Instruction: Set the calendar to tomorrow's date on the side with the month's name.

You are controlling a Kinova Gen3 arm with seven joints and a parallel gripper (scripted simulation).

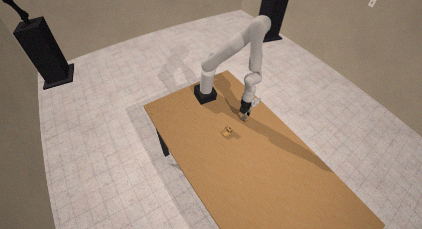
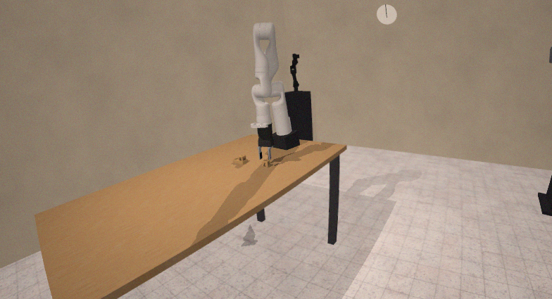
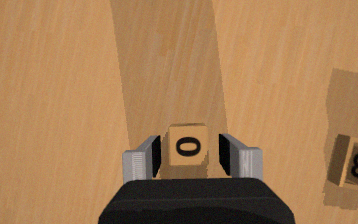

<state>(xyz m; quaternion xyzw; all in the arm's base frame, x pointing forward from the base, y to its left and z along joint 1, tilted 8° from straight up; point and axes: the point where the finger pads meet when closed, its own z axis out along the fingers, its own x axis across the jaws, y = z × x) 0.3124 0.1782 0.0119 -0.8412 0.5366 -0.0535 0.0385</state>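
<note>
Right now my hand is 40 mm above the wooden date cube. The rest, counted from my hand: wooden tray (50 mm ahead, 170 mm to the right, 50 mm below).
</note>
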